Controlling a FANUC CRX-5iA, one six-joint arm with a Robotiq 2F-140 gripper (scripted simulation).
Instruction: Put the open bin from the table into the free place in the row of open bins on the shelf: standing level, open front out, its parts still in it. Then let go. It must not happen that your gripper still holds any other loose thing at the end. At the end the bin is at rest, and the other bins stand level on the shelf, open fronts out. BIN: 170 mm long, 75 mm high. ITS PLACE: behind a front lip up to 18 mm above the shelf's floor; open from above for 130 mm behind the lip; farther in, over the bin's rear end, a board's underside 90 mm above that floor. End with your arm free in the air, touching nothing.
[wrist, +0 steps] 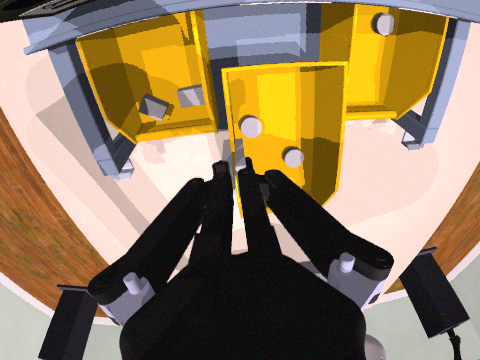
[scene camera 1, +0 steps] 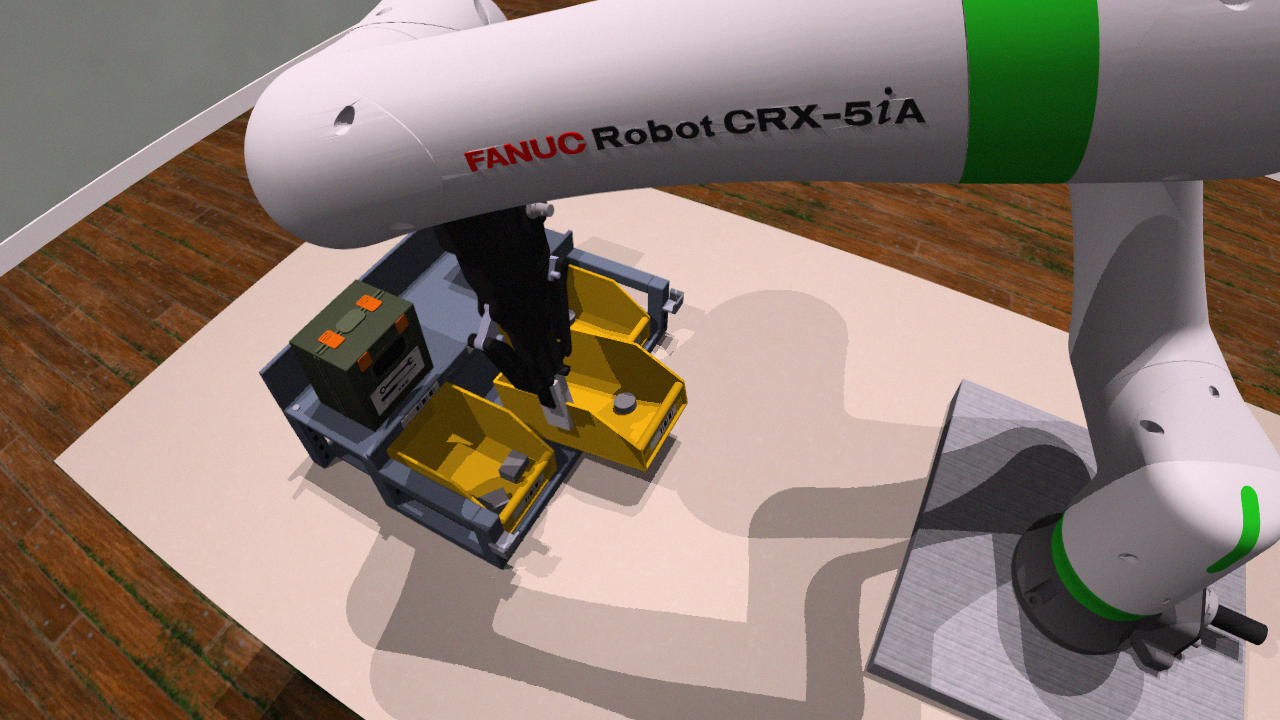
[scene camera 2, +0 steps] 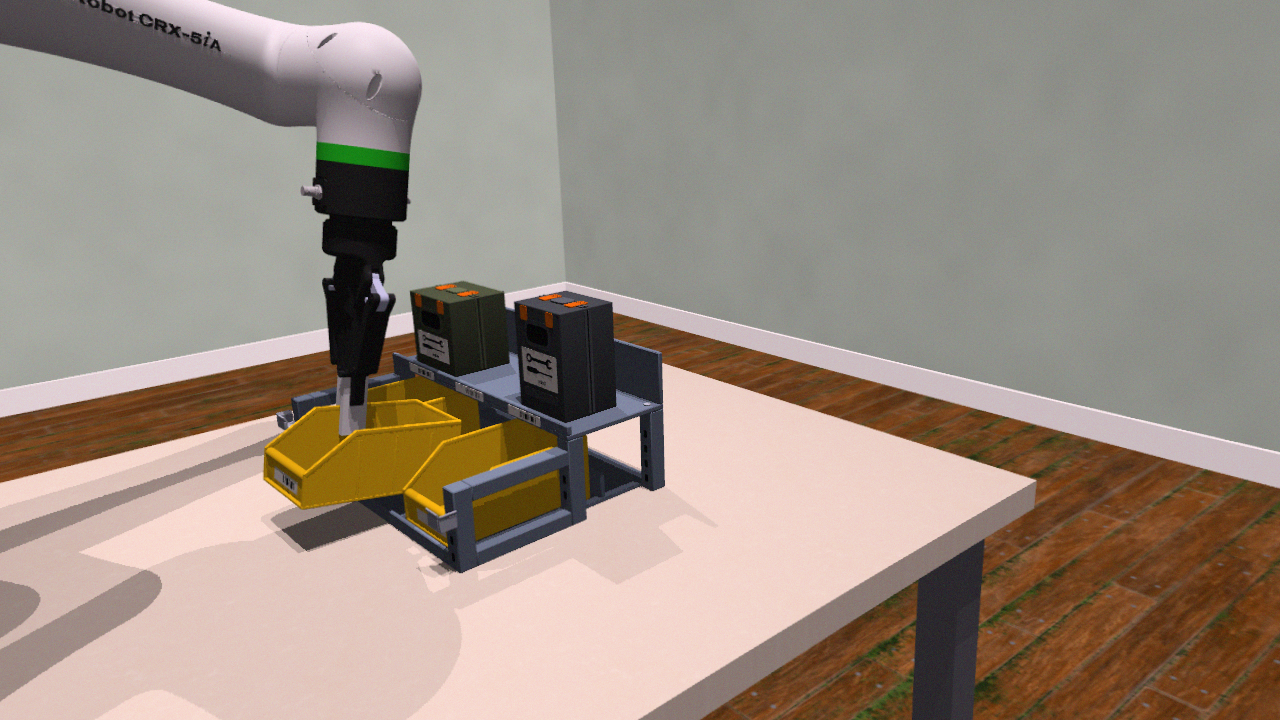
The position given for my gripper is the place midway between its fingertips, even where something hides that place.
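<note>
I can see a yellow open bin (scene camera 1: pixel 466 438), while scene camera 2 shows me a yellow open bin (scene camera 2: pixel 379 461) and also a yellow open bin (scene camera 2: pixel 464 456). As for my gripper (scene camera 1: pixel 563 420), I find it in the wrist view as well (wrist: pixel 234 151), and scene camera 2 gives me the gripper again (scene camera 2: pixel 349 432).
</note>
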